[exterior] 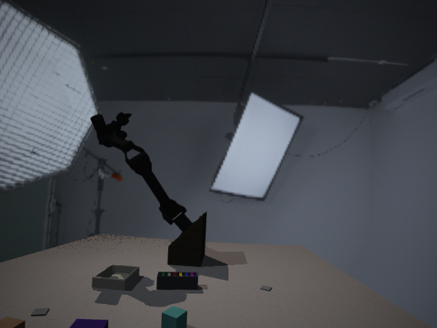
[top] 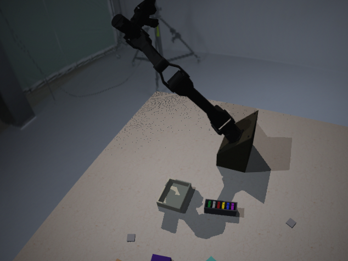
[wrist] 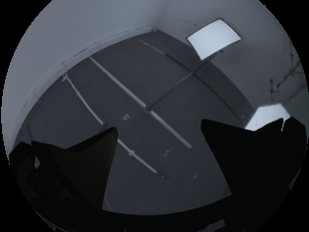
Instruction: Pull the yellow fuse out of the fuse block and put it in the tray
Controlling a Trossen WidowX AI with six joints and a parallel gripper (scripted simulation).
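The yellow fuse lies 67 cm below my gripper tip, 47 cm to the left of it and 40 cm ahead of it. Also, from my gripper tip: teal block (68 cm below, 63 cm ahead, 52 cm to the left); tray (69 cm below, 42 cm ahead, 27 cm to the left); purple block (69 cm below, 69 cm ahead, 36 cm to the left).
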